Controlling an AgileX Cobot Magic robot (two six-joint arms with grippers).
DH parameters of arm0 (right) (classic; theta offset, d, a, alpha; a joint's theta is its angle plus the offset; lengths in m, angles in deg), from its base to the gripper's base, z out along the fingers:
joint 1: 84.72 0.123 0 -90
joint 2: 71.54 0 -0.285 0
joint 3: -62.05 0 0.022 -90
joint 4: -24.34 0.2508 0 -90
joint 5: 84.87 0 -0.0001 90
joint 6: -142.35 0.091 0 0
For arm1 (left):
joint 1: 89.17 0.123 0 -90
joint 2: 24.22 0 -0.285 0
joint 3: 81.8 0 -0.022 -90
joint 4: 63.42 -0.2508 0 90
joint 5: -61.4 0 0.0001 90
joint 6: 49.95 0.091 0 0
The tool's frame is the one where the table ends.
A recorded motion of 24 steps. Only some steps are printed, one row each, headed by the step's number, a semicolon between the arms.
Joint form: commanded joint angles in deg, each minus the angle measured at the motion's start. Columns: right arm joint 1, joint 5, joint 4, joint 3, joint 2, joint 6; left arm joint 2, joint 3, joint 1, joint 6, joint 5, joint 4.
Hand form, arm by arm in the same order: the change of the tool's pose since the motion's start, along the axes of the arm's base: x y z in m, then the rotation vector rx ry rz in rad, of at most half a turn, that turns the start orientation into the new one. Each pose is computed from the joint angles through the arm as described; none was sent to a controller.
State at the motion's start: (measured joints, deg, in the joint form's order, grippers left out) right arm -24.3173 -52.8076 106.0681 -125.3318 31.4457 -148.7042; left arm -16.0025 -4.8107 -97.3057 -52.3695 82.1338 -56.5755
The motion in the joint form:
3: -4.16 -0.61 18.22 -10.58 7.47 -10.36; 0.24 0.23 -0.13 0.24 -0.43 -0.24
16: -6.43 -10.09 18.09 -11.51 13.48 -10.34; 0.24 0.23 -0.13 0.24 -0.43 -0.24
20: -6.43 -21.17 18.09 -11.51 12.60 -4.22; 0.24 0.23 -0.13 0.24 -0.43 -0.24
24: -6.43 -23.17 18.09 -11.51 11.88 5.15; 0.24 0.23 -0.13 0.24 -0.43 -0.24
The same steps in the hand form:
3: 0.0411 0.0118 -0.0080 0.0516 0.1614 -0.0720; 0.0005 0.0000 -0.0009 0.0081 -0.0006 -0.0022
16: 0.0627 0.0351 -0.0475 -0.0020 0.2070 0.0461; 0.0005 0.0000 -0.0009 0.0081 -0.0006 -0.0022
20: 0.0503 0.0463 -0.0381 0.1178 0.2580 0.2309; 0.0005 0.0000 -0.0009 0.0081 -0.0006 -0.0022
24: 0.0464 0.0461 -0.0319 0.2611 0.3478 0.2538; 0.0005 0.0000 -0.0009 0.0081 -0.0006 -0.0022

